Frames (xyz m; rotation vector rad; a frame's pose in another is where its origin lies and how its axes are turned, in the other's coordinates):
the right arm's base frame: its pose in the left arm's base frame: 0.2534 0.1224 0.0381 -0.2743 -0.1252 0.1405
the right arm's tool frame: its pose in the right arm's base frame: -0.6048 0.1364 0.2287 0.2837 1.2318 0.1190
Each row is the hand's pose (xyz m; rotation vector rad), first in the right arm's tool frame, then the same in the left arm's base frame.
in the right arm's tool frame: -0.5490 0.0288 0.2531 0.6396 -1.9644 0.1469
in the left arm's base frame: -0.3987 0.2434 0.7604 0.5823 -0.8450 -0.1063
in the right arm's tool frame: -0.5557 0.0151 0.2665 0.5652 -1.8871 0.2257
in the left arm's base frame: -0.3882 0.2305 0.7722 0.5654 -0.7643 -0.0132
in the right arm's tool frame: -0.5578 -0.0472 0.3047 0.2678 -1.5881 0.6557
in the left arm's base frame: -0.3489 0.1716 0.7901 0.5507 -0.4806 0.4595
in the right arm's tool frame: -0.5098 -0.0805 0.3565 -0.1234 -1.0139 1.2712
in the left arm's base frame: -0.2787 0.1448 0.7688 0.5571 -0.0110 1.1746
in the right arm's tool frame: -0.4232 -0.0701 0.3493 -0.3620 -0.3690 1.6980
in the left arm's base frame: -0.2492 0.1584 0.6875 0.5944 0.4938 1.7264
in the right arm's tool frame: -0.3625 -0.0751 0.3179 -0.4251 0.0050 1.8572
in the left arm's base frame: -0.2512 0.1536 0.6192 0.6361 0.7960 1.9552
